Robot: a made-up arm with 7 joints. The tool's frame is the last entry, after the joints. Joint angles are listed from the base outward.
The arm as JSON. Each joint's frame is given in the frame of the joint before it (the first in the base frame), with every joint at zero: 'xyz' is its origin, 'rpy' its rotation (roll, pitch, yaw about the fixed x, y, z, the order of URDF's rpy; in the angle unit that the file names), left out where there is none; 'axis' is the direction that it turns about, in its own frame. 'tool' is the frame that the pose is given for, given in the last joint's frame.
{
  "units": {
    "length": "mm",
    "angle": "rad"
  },
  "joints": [
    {
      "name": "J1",
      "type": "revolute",
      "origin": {
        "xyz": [
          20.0,
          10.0,
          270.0
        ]
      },
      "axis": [
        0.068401,
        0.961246,
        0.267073
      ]
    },
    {
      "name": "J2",
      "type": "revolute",
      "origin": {
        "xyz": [
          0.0,
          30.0,
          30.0
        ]
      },
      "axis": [
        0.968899,
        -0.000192,
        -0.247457
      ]
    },
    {
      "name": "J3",
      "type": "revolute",
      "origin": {
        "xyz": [
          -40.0,
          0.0,
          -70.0
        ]
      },
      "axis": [
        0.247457,
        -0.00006,
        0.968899
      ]
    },
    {
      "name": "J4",
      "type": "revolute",
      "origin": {
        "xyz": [
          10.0,
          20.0,
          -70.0
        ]
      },
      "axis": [
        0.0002,
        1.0,
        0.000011
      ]
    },
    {
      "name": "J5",
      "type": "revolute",
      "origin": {
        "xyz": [
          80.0,
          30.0,
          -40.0
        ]
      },
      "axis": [
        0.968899,
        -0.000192,
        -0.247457
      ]
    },
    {
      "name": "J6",
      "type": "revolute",
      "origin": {
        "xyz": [
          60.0,
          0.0,
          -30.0
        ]
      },
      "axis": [
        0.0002,
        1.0,
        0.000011
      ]
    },
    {
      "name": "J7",
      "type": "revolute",
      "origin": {
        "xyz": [
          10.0,
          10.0,
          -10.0
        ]
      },
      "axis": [
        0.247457,
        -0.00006,
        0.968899
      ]
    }
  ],
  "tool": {
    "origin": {
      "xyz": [
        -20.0,
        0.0,
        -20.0
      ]
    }
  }
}
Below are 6 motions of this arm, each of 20 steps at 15 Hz.
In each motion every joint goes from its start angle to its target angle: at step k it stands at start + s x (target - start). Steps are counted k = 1, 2, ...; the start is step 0. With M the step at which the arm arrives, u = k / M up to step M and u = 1 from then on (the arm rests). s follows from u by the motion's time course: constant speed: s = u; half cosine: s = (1 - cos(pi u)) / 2; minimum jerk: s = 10 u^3 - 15 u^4 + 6 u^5.
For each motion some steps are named. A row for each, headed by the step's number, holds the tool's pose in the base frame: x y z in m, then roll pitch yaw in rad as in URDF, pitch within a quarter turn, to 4 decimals.
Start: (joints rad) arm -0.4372 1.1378 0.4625 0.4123 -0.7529 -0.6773 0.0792
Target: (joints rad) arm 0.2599 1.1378 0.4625 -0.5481 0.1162 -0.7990 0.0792
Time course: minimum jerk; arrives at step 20
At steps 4, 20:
4: 0.1572 0.3012 0.2975 0.4402 -1.2657 0.1348
20: 0.1762 0.2021 0.3210 1.5869 -0.3298 -1.3209

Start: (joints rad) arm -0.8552 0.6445 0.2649 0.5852 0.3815 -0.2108 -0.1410
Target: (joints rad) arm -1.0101 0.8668 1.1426 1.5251 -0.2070 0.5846 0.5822
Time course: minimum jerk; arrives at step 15
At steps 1, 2, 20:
1: 0.2109 0.2596 0.2127 0.9018 -0.3998 -0.1422
2: 0.2084 0.2619 0.2108 0.8740 -0.4037 -0.1000
20: 0.1269 0.2414 0.1149 -0.0190 0.8940 1.3507

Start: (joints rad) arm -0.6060 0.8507 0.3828 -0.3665 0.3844 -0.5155 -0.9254
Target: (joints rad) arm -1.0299 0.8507 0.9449 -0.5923 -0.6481 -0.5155 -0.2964
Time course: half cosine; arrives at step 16
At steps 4, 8, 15, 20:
4: 0.1436 0.2220 0.3817 1.8655 -0.1039 -1.0859
8: 0.1088 0.2290 0.3960 2.2114 -0.5532 -1.5664
15: 0.0556 0.2270 0.3989 2.9613 -0.5782 -2.5897
20: 0.0545 0.2269 0.3987 2.9718 -0.5714 -2.6074

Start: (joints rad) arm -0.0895 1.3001 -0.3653 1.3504 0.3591 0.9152 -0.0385
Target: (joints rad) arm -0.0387 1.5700 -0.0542 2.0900 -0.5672 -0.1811 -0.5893
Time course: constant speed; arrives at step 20
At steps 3, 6, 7, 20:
3: 0.0164 0.3265 0.3036 2.2751 0.0392 1.9454
6: -0.0049 0.3262 0.3224 2.0952 0.1821 1.9764
7: -0.0121 0.3253 0.3281 2.0314 0.2256 1.9720
20: -0.0942 0.2893 0.3721 1.1667 0.2870 1.4622

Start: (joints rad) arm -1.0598 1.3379 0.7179 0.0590 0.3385 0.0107 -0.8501
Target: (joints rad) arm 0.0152 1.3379 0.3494 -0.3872 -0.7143 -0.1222 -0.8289
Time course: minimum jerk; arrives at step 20
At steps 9, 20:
9: 0.1040 0.2491 0.4363 1.4714 -0.1375 -0.6589
20: 0.1854 0.2049 0.3237 0.6469 0.0960 -1.1683

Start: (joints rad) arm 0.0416 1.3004 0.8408 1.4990 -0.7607 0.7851 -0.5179
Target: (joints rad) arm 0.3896 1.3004 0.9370 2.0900 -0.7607 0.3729 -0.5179
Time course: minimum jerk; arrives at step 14
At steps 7, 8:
7: -0.1090 0.2789 0.2582 -0.0007 0.7336 1.5116
8: -0.1203 0.2686 0.2609 0.0731 0.7143 1.6221

